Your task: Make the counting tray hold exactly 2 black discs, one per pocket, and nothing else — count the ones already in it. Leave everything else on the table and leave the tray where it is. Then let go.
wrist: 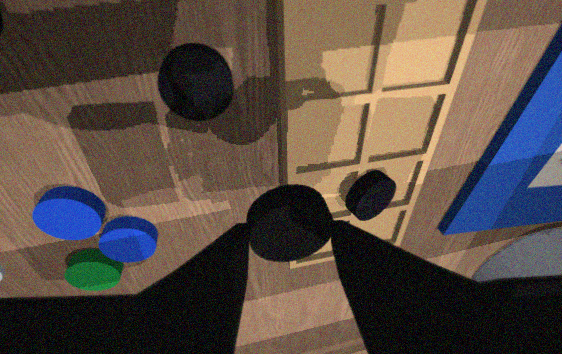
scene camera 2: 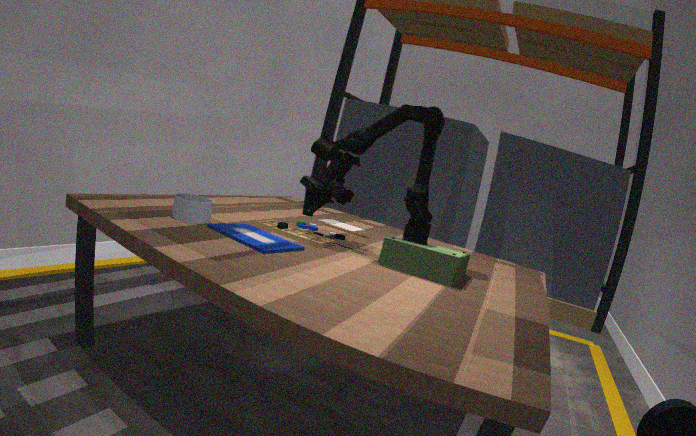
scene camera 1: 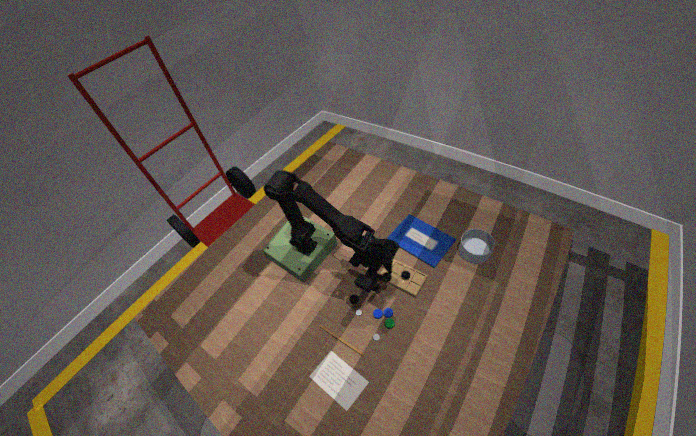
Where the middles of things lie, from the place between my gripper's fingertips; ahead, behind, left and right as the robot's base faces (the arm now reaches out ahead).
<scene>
Right now my hand is 60 mm to the right of the tan counting tray (scene camera 1: 412, 285) and 60 mm above it. From my hand the other things lie so: green disc (wrist: 90, 269) 70 mm ahead, 120 mm to the right, 60 mm below; then grey bowl (scene camera 2: 189, 208) 230 mm ahead, 280 mm to the left, 40 mm below.
</scene>
